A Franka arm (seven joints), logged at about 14 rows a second.
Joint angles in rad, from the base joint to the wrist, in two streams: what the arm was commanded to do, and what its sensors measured. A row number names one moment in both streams.
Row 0, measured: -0.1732 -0.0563 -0.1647 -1.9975 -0.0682 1.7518 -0.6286
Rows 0 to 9, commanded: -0.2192 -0.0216 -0.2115 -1.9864 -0.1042 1.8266 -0.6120; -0.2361 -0.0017 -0.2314 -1.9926 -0.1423 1.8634 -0.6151; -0.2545 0.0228 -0.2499 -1.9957 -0.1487 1.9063 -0.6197; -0.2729 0.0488 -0.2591 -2.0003 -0.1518 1.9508 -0.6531; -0.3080 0.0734 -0.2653 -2.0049 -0.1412 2.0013 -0.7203; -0.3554 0.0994 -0.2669 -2.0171 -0.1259 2.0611 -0.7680; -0.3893 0.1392 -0.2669 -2.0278 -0.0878 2.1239 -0.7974; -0.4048 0.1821 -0.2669 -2.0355 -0.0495 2.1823 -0.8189; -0.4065 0.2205 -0.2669 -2.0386 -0.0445 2.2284 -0.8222; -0.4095 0.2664 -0.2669 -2.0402 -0.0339 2.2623 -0.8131
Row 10, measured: -0.4046 0.1881 -0.2740 -2.0486 -0.0664 2.2013 -0.8021
